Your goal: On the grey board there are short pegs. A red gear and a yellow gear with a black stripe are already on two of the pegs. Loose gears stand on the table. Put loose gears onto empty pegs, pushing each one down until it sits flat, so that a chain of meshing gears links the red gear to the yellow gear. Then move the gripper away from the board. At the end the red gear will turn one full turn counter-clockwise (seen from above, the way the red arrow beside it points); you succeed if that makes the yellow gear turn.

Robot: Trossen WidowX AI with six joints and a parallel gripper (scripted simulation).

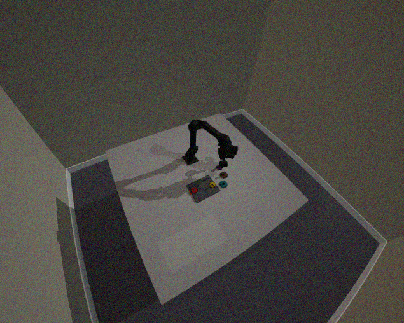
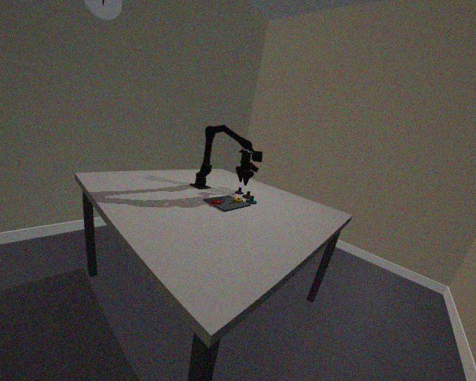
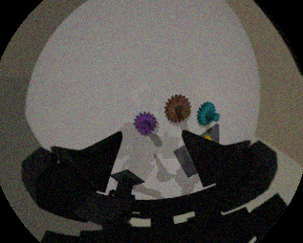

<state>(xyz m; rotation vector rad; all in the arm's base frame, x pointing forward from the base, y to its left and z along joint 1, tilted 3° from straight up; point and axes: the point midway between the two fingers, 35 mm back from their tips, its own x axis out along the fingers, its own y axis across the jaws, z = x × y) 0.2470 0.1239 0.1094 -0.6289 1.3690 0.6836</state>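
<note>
The purple gear lies 50 mm below my gripper tip and 10 mm behind it. Also, from my gripper tip: brown gear 70 mm ahead, 50 mm below, 20 mm to the right; then yellow gear 170 mm to the right, 80 mm ahead, 50 mm below; then teal gear 130 mm ahead, 90 mm to the right, 50 mm below.
</note>
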